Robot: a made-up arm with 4 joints. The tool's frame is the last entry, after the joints. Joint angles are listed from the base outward. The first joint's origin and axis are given. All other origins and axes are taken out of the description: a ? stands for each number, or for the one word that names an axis. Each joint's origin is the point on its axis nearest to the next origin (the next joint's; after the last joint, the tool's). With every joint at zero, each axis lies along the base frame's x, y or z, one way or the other. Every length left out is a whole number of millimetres.
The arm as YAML. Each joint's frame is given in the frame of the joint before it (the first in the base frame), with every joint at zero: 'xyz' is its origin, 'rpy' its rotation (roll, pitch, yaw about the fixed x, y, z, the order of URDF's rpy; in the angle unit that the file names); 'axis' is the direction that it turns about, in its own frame. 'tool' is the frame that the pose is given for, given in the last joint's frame.
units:
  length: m
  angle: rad
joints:
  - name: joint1
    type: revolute
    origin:
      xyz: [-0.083, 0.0, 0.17]
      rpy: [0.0, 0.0, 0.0]
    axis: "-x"
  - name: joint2
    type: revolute
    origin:
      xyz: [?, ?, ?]
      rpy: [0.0, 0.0, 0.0]
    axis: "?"
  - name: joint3
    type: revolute
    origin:
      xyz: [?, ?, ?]
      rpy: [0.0, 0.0, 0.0]
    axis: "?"
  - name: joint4
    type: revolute
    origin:
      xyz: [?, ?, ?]
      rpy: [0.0, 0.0, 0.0]
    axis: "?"
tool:
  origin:
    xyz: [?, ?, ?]
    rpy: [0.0, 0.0, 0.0]
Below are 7 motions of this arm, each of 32 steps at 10 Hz.
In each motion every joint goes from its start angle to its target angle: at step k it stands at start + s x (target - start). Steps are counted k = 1, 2, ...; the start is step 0. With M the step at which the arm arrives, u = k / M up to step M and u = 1 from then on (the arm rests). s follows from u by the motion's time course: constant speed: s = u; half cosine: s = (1 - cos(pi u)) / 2; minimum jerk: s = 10 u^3 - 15 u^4 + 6 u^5.
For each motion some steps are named. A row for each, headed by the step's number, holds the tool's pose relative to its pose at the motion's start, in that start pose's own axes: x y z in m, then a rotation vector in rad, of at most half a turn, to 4 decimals.
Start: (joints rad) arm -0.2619 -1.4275 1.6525 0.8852
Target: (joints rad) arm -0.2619 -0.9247 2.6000 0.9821
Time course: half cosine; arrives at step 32
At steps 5, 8, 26, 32:
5: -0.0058 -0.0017 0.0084 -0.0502 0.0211 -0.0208
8: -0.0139 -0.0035 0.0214 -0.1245 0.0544 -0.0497
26: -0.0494 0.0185 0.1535 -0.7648 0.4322 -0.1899
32: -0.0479 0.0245 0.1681 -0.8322 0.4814 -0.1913

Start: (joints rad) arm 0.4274 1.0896 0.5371 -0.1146
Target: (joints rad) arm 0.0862 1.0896 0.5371 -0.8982
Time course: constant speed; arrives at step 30
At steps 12, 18, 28, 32:
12: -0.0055 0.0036 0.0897 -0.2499 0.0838 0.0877
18: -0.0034 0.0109 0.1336 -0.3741 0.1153 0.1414
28: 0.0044 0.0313 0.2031 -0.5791 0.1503 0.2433
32: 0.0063 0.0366 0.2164 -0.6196 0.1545 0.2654

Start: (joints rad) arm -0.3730 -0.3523 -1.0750 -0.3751
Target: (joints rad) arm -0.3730 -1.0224 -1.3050 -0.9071
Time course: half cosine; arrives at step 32
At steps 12, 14, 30, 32:
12: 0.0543 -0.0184 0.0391 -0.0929 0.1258 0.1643
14: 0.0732 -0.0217 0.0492 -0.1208 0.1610 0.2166
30: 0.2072 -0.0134 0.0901 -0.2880 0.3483 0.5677
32: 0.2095 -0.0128 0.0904 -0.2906 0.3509 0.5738

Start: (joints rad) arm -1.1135 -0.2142 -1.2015 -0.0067
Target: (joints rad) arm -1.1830 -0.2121 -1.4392 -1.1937
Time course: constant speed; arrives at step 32
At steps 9, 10, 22, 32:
9: 0.0013 -0.0014 0.0692 -0.2479 -0.0025 0.0033
10: 0.0014 -0.0007 0.0768 -0.2754 -0.0029 0.0037
22: 0.0024 0.0225 0.1624 -0.6059 -0.0078 0.0069
32: 0.0024 0.0597 0.2224 -0.8814 -0.0128 0.0084

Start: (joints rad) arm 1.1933 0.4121 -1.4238 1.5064
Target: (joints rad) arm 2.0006 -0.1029 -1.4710 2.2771
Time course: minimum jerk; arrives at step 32
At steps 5, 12, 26, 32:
5: -0.0011 0.0043 -0.0003 0.0023 0.0123 -0.0132
12: -0.0124 0.0415 -0.0067 0.0151 0.0878 -0.1329
26: -0.0386 0.1388 -0.0662 -0.0013 0.0436 -0.4690
32: -0.0392 0.1439 -0.0731 -0.0050 0.0269 -0.4879

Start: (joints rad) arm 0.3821 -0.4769 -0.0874 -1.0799
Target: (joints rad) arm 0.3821 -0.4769 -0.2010 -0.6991
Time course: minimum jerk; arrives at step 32
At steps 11, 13, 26, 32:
11: 0.0000 0.0004 -0.0287 0.1115 0.0000 0.0000
13: 0.0000 0.0016 -0.0416 0.1623 0.0000 0.0000
26: 0.0000 0.0226 -0.1157 0.4703 0.0000 0.0000
32: 0.0000 0.0252 -0.1211 0.4944 0.0000 0.0000

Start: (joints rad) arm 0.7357 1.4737 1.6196 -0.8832
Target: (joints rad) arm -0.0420 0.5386 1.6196 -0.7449
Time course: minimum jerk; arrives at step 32
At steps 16, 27, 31, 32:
16: -0.1290 -0.0044 -0.1231 0.1946 -0.5785 -0.1295
27: -0.1605 -0.0009 -0.2722 0.5287 -1.0712 -0.2265
31: -0.1597 0.0001 -0.2810 0.5543 -1.0993 -0.2320
32: -0.1597 0.0001 -0.2811 0.5545 -1.0996 -0.2320

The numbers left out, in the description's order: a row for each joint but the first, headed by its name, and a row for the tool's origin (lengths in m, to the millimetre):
joint2: xyz 0.0 0.016 -0.243, axis -z
joint3: xyz -0.094 -0.047 0.0, axis -x
joint4: xyz 0.0 0.117 0.059, axis +x
tool: xyz 0.0 -0.259 -0.019

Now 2 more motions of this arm.
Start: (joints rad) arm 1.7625 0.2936 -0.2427 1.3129
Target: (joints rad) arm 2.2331 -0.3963 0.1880 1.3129
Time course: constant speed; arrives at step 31
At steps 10, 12, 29, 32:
10: 0.0121 -0.0207 0.1098 -0.2880 0.2195 0.0464
12: 0.0166 -0.0215 0.1323 -0.3461 0.2631 0.0554
29: 0.0794 0.0179 0.3125 -0.8366 0.6365 0.1265
32: 0.0892 0.0276 0.3309 -0.8929 0.6815 0.1340

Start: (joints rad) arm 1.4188 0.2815 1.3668 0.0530
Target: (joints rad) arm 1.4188 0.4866 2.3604 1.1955
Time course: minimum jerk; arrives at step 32
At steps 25, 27, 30, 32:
25: -0.0354 0.0051 -0.1312 0.1376 0.1802 -0.0609
27: -0.0384 0.0029 -0.1364 0.1440 0.1885 -0.0644
30: -0.0403 0.0015 -0.1397 0.1481 0.1937 -0.0666
32: -0.0404 0.0013 -0.1400 0.1484 0.1941 -0.0668

